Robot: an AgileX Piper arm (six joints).
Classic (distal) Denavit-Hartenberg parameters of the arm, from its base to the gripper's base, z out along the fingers. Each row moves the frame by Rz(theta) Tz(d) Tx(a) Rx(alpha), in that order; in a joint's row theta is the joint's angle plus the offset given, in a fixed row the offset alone. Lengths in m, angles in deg.
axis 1: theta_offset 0; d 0.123; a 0; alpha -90
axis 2: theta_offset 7.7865; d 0; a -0.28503; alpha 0
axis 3: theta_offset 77.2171; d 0; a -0.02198; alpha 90
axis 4: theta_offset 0; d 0.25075; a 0; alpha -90
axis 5: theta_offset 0; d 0; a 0; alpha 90
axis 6: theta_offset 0; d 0.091; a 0; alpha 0
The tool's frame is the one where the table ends.
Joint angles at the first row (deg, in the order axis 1, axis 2, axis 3, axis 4, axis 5, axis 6):
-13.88, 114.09, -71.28, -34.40, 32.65, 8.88
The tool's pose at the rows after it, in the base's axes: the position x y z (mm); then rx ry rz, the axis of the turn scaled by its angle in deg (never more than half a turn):
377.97 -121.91 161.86 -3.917 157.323 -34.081
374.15 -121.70 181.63 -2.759 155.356 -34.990
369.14 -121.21 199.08 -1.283 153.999 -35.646
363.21 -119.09 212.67 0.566 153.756 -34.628
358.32 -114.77 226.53 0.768 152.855 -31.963
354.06 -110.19 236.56 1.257 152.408 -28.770
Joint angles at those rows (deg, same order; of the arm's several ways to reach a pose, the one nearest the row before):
-13.88, 112.29, -71.28, -33.97, 33.00, 8.67
-13.88, 109.39, -71.34, -33.84, 34.09, 8.62
-13.88, 106.74, -71.39, -33.43, 35.52, 8.57
-13.88, 104.44, -71.39, -31.12, 37.27, 7.47
-13.88, 102.03, -71.39, -27.10, 37.91, 4.36
-13.88, 100.17, -71.39, -22.83, 38.62, 1.52

